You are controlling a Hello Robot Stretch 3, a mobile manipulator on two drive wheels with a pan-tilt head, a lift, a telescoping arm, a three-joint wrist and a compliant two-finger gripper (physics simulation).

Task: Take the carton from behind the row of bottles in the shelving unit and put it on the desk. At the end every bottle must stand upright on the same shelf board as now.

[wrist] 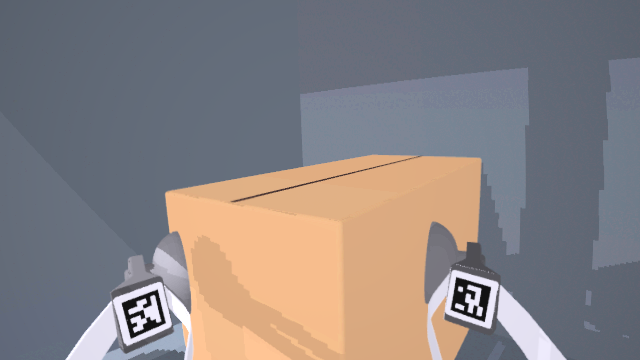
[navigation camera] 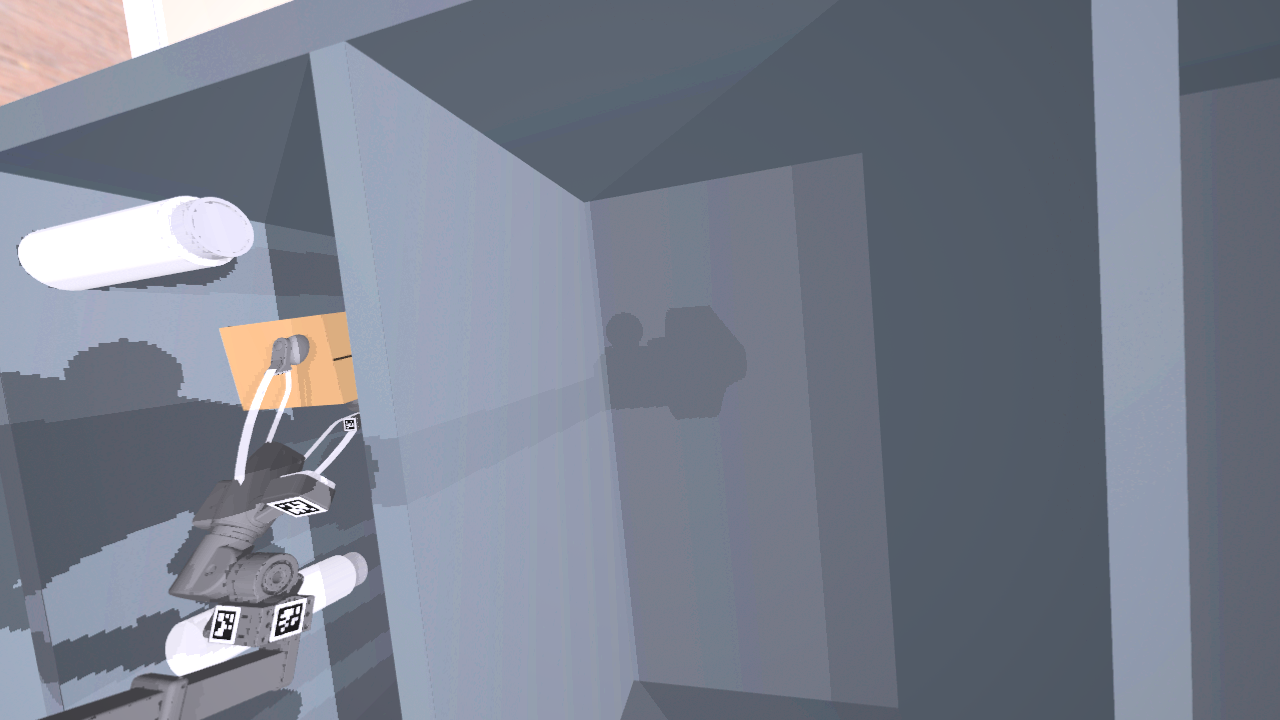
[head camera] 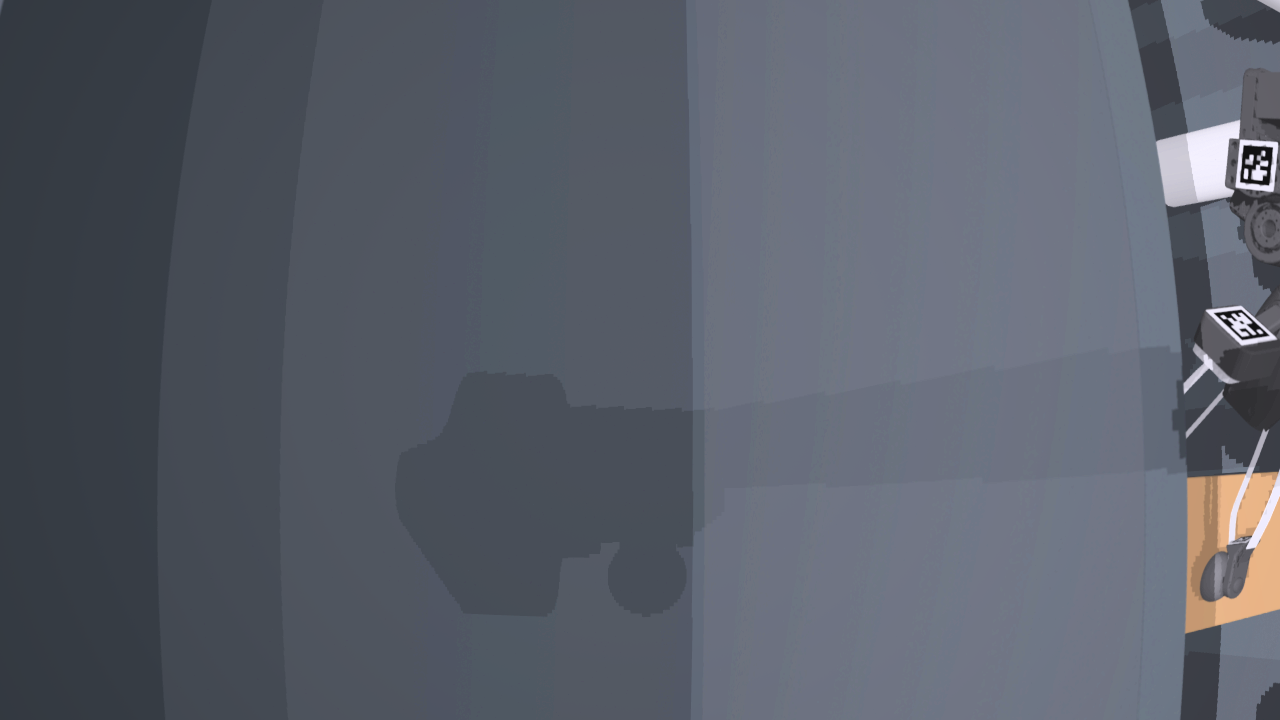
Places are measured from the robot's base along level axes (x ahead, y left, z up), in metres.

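Pixels of known places: gripper, fingertip midpoint: [wrist: 307,255] [navigation camera: 338,367].
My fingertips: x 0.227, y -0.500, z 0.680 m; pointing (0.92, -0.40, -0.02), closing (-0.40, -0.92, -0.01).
Ahead of a thing's pixels: the offset from my fingertips to its top centre. Level surfaces: height alone.
The tan carton {dy -0.073, dx +0.053, dz +0.034 m} [wrist: 323,257] [navigation camera: 253,363] [head camera: 1257,586] stands inside the shelving unit, with its top seam facing up in the wrist view. My gripper [wrist: 307,255] [navigation camera: 319,387] is open and straddles the carton, one finger pad on each side and close to its walls. I cannot tell whether the pads touch it. A white bottle {dy +0.219, dx +0.077, dz +0.089 m} [navigation camera: 199,232] stands beyond the carton. Another white bottle {dy -0.073, dx -0.322, dz -0.075 m} [navigation camera: 330,577] [head camera: 1195,165] stands beside my wrist, partly hidden by it.
The shelving unit's grey side panel {dz +0.311 m} [navigation camera: 470,349] [head camera: 895,269] fills most of the head and navigation views, with my arm's shadow on it. The shelf's back wall [wrist: 150,99] rises just behind the carton.
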